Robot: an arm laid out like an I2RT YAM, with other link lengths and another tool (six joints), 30 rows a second.
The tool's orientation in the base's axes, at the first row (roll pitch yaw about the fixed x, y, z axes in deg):
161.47 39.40 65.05
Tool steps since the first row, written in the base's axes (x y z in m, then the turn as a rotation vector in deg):
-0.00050 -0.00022 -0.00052 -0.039 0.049 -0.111
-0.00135 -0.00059 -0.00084 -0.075 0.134 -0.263
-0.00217 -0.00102 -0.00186 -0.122 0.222 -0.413
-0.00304 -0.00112 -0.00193 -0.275 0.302 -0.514
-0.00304 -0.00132 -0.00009 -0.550 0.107 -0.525
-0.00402 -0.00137 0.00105 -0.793 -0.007 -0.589
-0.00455 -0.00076 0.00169 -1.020 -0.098 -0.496
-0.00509 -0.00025 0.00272 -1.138 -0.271 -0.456
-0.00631 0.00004 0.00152 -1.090 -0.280 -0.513
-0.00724 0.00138 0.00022 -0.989 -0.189 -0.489
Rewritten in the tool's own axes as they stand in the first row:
0.00001 -0.00055 0.00051 0.092 -0.075 0.047
-0.00032 -0.00135 0.00097 0.236 -0.165 0.099
-0.00024 -0.00229 0.00198 0.378 -0.265 0.148
-0.00055 -0.00310 0.00207 0.448 -0.452 0.162
-0.00186 -0.00261 0.00086 0.229 -0.672 0.293
-0.00294 -0.00324 0.00002 0.110 -0.892 0.409
-0.00309 -0.00372 -0.00088 -0.086 -1.064 0.395
-0.00356 -0.00409 -0.00200 -0.271 -1.128 0.479
-0.00299 -0.00560 -0.00136 -0.226 -1.095 0.529
-0.00153 -0.00709 -0.00135 -0.144 -1.013 0.453

